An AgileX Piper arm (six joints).
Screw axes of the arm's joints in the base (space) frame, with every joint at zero. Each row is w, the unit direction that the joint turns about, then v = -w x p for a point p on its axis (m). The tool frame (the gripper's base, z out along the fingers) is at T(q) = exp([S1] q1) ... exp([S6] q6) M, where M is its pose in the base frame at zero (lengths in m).
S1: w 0 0 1 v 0.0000 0.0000 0.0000
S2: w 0 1 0 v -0.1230 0.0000 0.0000
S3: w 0 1 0 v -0.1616 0.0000 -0.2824
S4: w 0.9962 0 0.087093 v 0.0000 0.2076 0.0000
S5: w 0 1 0 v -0.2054 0.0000 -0.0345
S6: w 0.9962 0 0.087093 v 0.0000 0.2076 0.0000
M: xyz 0.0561 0.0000 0.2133 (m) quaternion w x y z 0.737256 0 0.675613 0
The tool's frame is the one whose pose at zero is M.
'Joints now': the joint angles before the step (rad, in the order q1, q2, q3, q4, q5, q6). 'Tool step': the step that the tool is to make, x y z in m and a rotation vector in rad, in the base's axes. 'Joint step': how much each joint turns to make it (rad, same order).
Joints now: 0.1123, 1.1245, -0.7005, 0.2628, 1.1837, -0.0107
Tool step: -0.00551, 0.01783, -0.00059, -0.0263, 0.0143, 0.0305
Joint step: 0.1302, 0.0000, 0.0000, -0.0317, -0.0068, 0.1117
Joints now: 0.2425, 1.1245, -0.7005, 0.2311, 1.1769, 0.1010
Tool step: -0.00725, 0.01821, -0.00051, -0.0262, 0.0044, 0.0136
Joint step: 0.1376, 0.0000, 0.0000, -0.0342, -0.0146, 0.1353
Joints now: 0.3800, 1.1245, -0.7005, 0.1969, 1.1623, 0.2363
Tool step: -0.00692, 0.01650, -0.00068, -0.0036, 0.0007, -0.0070
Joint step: 0.1158, 0.0039, 0.0000, -0.0131, -0.0238, 0.1252
